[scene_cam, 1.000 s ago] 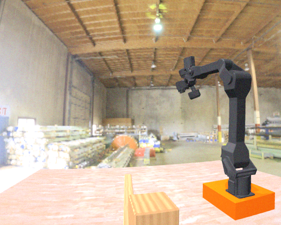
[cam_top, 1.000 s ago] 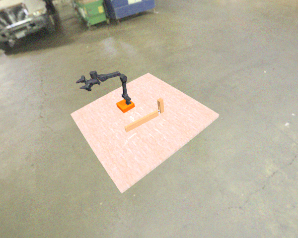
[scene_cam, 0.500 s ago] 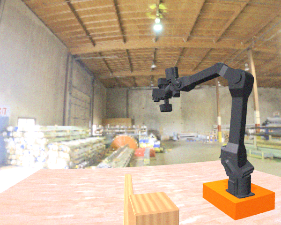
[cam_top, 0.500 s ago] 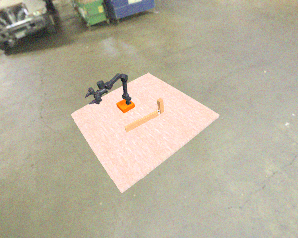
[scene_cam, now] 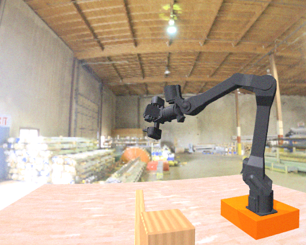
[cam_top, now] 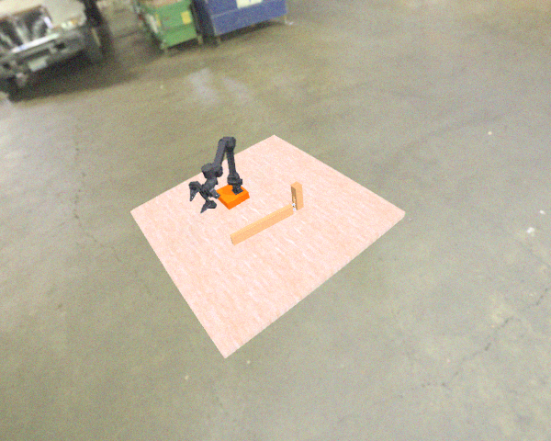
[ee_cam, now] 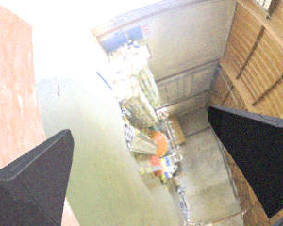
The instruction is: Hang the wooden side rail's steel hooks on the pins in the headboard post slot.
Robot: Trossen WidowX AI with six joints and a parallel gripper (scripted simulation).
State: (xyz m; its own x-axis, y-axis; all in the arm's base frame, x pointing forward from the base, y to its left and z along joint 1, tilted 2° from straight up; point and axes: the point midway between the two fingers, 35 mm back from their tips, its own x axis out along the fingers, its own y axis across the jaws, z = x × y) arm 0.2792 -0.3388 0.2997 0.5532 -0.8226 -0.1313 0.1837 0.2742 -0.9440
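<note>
Right now my gripper tip is 590 mm to the right of the headboard post, 270 mm above it and 40 mm short of it.
</note>
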